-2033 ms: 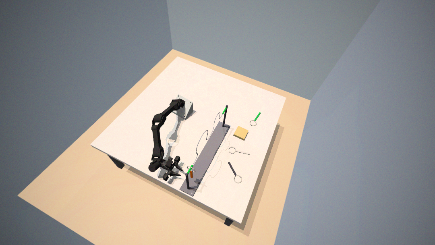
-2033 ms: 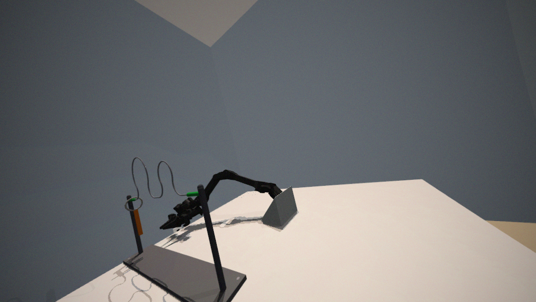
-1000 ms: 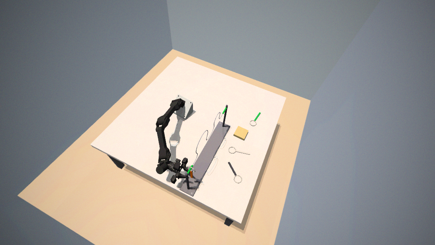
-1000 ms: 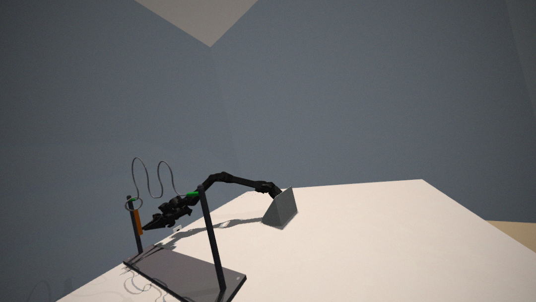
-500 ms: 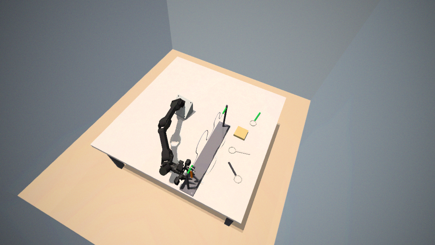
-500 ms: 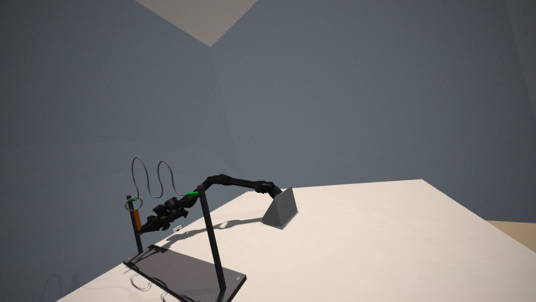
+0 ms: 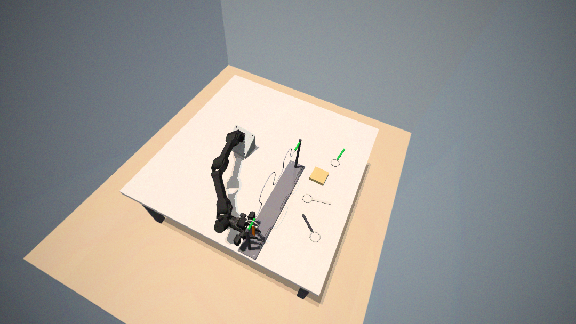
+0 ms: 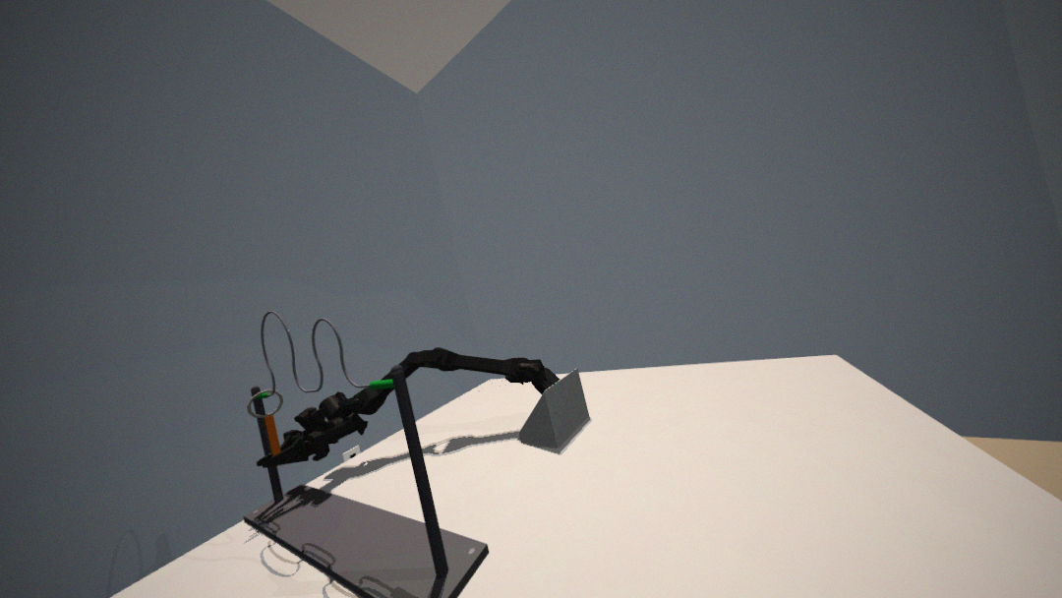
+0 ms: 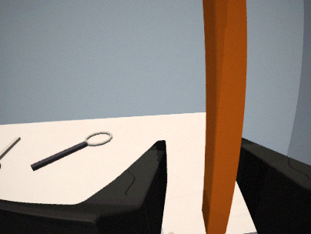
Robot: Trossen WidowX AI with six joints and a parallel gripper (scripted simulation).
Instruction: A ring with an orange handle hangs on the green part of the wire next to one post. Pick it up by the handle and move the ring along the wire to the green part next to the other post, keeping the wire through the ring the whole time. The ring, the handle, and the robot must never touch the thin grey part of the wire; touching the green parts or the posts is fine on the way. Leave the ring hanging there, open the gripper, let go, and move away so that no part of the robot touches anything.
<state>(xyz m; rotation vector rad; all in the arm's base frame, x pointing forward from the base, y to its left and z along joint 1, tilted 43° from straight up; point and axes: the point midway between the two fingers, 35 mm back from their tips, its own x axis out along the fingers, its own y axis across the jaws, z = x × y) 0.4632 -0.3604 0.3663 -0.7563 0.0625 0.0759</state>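
My gripper tip is 8 cm below the ring with orange handle, 3 cm past it and 1 cm to the left of it. From my gripper tip the other things lie so: white-handled ring 40 cm to the left, 14 cm ahead, 12 cm below; then black-handled ring 22 cm to the left, 21 cm ahead, 12 cm below; then tan block 57 cm to the left, 12 cm below, 9 cm ahead.
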